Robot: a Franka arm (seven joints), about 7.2 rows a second.
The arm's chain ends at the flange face. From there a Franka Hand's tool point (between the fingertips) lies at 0.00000 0.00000 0.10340 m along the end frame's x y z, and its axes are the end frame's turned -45 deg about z.
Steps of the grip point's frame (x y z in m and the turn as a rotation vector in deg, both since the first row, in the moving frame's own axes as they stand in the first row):
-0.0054, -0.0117, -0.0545, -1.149, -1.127, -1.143
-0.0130, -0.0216, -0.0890, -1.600, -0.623, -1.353
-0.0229, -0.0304, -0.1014, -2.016, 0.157, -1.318
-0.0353, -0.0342, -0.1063, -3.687, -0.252, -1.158
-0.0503, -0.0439, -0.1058, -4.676, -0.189, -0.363
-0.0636, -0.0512, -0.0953, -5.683, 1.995, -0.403
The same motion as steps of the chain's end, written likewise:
-0.0121, -0.0074, -0.0545, -1.609, 0.016, -1.143
-0.0257, -0.0089, -0.0890, -1.572, 0.691, -1.353
-0.0405, -0.0076, -0.1013, -1.315, 1.537, -1.318
-0.0536, -0.0042, -0.1061, -2.785, 2.429, -1.158
-0.0723, -0.0017, -0.1055, -3.440, 3.173, -0.363
-0.0910, 0.0041, -0.0947, -2.608, 5.429, -0.403

